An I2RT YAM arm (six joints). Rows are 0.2 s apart.
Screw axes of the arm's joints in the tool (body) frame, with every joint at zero. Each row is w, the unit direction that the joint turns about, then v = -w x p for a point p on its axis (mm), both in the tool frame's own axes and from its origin. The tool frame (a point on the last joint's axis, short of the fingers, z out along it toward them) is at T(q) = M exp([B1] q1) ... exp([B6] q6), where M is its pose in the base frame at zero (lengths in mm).
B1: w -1 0 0 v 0.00 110.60 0.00
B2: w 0 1 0 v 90.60 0.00 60.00
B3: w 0 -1 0 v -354.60 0.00 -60.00
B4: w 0 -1 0 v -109.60 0.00 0.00
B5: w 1 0 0 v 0.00 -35.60 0.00
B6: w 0 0 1 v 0.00 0.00 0.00
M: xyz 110.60 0.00 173.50 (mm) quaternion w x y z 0.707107 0 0.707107 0
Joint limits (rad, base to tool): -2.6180..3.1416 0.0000..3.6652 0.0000..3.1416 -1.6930..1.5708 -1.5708..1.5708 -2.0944..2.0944
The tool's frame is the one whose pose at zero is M.
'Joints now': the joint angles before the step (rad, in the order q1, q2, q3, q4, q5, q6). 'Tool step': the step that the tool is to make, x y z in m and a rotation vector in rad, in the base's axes. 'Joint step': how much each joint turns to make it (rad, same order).
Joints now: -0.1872 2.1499 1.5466 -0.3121 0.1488 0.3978
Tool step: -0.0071 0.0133 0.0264 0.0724 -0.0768 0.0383
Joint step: 0.0197 -0.0821 -0.0338 0.0103 -0.0775 0.0394
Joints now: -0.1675 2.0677 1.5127 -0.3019 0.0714 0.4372
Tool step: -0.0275 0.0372 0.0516 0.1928 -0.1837 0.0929
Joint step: 0.0609 -0.2040 -0.1277 0.0820 -0.1747 0.1310
